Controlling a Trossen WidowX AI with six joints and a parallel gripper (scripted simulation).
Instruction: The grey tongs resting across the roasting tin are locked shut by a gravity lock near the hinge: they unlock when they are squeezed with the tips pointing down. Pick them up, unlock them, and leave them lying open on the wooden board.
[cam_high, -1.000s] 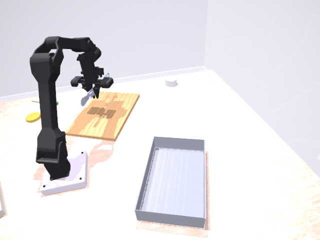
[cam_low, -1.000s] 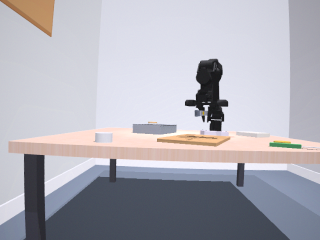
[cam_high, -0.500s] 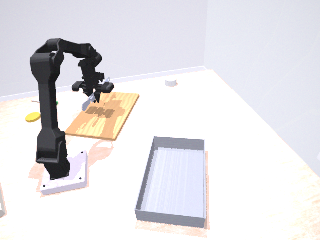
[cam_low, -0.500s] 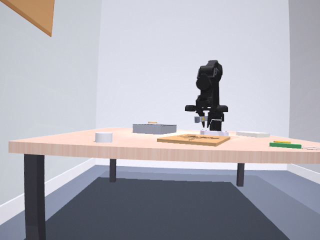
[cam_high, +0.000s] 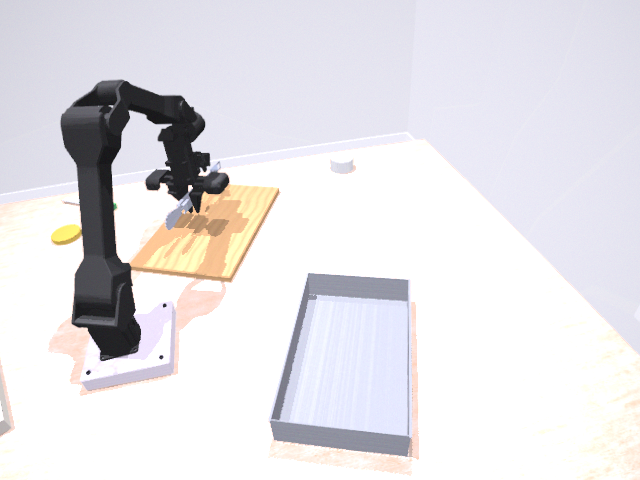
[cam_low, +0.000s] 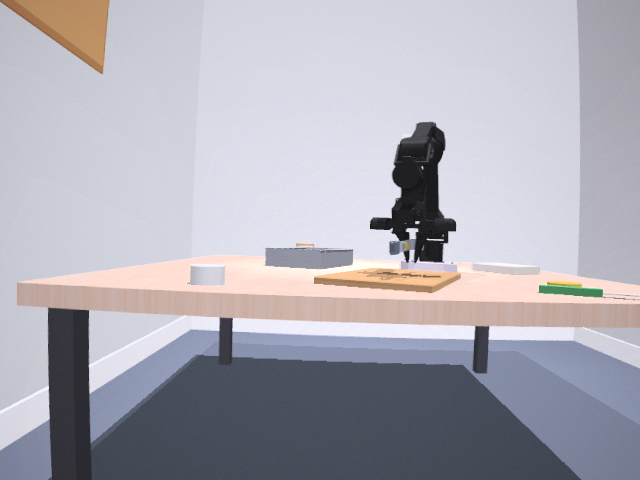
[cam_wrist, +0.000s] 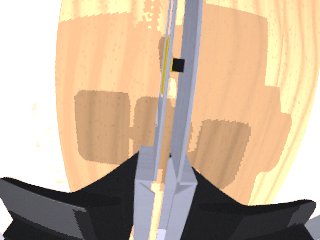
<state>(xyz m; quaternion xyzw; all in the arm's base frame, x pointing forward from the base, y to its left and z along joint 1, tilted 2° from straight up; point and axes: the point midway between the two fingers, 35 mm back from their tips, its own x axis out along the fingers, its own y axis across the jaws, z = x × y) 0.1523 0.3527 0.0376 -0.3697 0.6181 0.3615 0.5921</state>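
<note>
Right now the wooden board is 4 cm below my gripper tip, 3 cm ahead of it and 1 cm to the right of it. From my gripper tip the other things lie so: yellow lock piece 5 cm to the left, 4 cm above, 2 cm ahead; then green-handled tool 30 cm behind, 22 cm to the left, 4 cm below; then yellow disc 33 cm behind, 8 cm to the left, 3 cm below.
</note>
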